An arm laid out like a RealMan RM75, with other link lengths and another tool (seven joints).
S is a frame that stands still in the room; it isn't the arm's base.
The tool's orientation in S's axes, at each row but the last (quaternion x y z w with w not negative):
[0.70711, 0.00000, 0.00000, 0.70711]
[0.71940, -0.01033, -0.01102, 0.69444]
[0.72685, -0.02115, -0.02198, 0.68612]
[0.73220, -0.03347, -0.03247, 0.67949]
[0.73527, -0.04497, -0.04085, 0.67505]
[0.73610, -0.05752, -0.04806, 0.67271]
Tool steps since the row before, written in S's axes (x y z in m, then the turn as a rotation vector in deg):
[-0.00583, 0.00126, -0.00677, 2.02, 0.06, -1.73]
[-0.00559, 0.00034, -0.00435, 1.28, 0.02, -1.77]
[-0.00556, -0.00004, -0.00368, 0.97, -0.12, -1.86]
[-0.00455, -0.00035, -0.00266, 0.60, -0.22, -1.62]
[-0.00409, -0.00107, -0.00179, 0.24, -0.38, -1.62]
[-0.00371, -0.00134, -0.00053, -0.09, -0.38, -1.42]
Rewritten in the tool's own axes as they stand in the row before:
[-0.00583, -0.00677, -0.00126, 2.02, -1.73, -0.06]
[-0.00559, -0.00436, -0.00002, 1.28, -1.77, 0.00]
[-0.00554, -0.00367, 0.00059, 0.98, -1.85, 0.17]
[-0.00449, -0.00260, 0.00097, 0.62, -1.60, 0.28]
[-0.00393, -0.00165, 0.00170, 0.28, -1.58, 0.48]
[-0.00347, -0.00034, 0.00192, -0.04, -1.38, 0.52]

